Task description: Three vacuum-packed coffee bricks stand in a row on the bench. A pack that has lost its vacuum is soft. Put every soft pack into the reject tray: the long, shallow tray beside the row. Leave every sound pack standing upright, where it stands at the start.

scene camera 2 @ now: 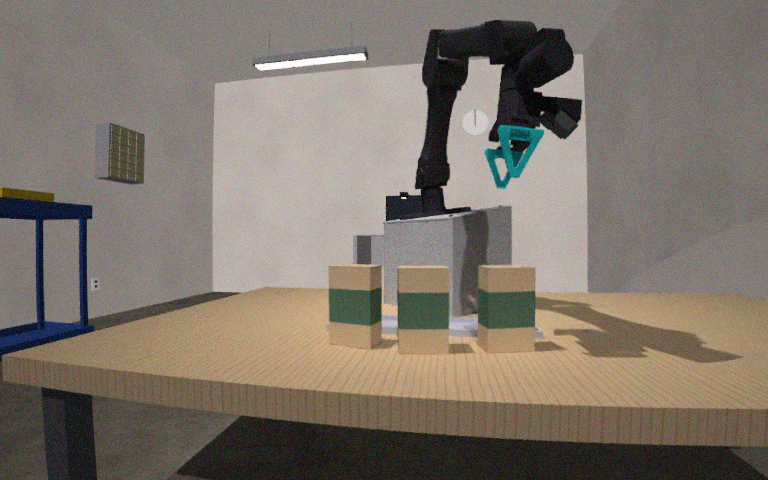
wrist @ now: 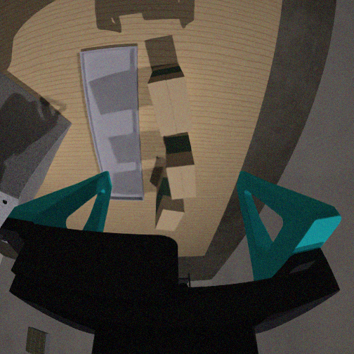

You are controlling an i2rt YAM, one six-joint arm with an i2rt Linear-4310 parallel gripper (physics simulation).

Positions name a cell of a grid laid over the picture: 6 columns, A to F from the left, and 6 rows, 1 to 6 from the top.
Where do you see a reject tray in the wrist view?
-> B2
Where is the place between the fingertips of the gripper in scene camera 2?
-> D3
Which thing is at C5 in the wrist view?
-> The gripper.
